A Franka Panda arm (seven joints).
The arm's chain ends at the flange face. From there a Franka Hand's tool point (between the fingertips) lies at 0.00 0.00 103.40 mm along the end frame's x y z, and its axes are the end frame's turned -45 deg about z.
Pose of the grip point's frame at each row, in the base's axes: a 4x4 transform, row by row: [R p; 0 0 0 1], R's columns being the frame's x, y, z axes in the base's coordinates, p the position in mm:
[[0.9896 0.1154 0.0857 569.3], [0.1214 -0.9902 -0.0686 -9.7], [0.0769 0.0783 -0.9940 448.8], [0 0 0 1]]
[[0.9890 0.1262 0.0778 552.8], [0.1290 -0.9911 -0.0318 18.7], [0.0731 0.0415 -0.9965 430.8], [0 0 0 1]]
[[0.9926 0.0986 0.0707 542.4], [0.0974 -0.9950 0.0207 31.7], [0.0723 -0.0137 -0.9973 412.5], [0 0 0 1]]
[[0.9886 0.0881 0.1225 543.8], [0.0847 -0.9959 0.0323 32.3], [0.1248 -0.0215 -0.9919 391.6], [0 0 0 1]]
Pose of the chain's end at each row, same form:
[[0.7814 -0.6182 0.0857 560.4], [-0.6143 -0.7860 -0.0686 -2.6], [0.1097 0.0010 -0.9940 551.6], [0 0 0 1]]
[[0.7886 -0.6101 0.0778 544.8], [-0.6096 -0.7920 -0.0318 22.0], [0.0810 -0.0223 -0.9965 533.8], [0 0 0 1]]
[[0.7716 -0.6322 0.0707 535.1], [-0.6347 -0.7724 0.0207 29.6], [0.0414 -0.0608 -0.9973 515.6], [0 0 0 1]]
[[0.7613 -0.6367 0.1225 531.1], [-0.6443 -0.7641 0.0323 29.0], [0.0730 -0.1034 -0.9919 494.2], [0 0 0 1]]

